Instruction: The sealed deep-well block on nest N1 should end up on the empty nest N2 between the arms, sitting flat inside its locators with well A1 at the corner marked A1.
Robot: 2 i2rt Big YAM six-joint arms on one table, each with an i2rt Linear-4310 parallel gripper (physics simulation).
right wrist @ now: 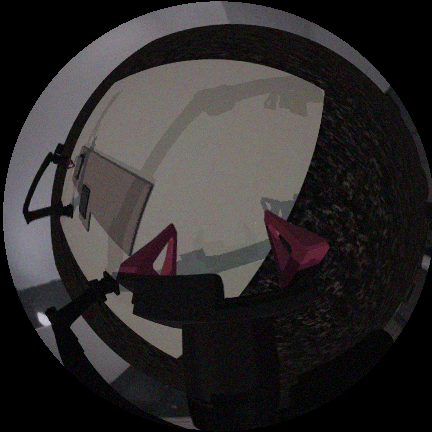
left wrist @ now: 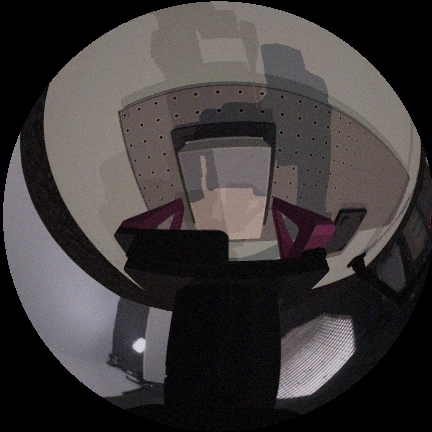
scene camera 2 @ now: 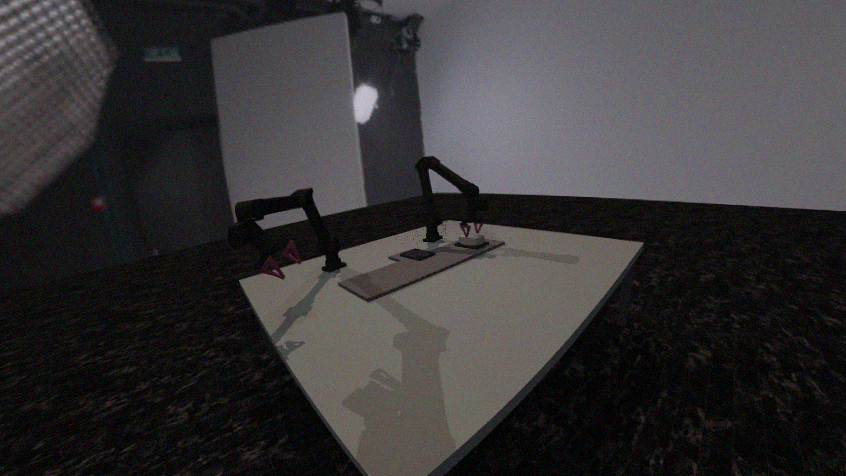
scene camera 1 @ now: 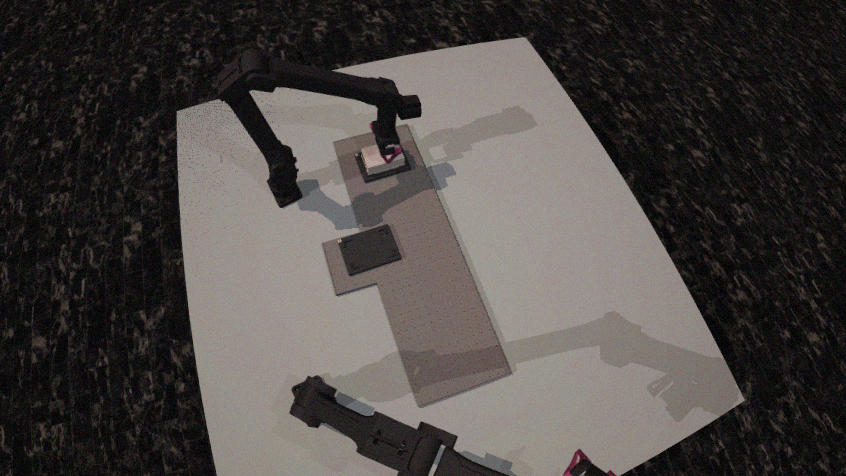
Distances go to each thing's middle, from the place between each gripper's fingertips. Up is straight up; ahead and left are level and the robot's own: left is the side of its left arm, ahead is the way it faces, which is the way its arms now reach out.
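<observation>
The dark nest (scene camera 1: pixel 366 250) is 11 cm behind my left hand, 31 cm to the right of it and 5 cm below it. As for the pale block (scene camera 1: pixel 374 163), my left gripper is 1 cm past it and 3 cm above it. Going by their middles, the pale block is the nearest to my left gripper of the things named here.
Counted from my right hand, the dark nest is 720 mm to the left, 370 mm behind and 200 mm below. The pale block is 1030 mm to the left of my right hand, 260 mm behind it and 180 mm below it. By its middle, the dark nest is nearer to my left gripper than to my right hand.
</observation>
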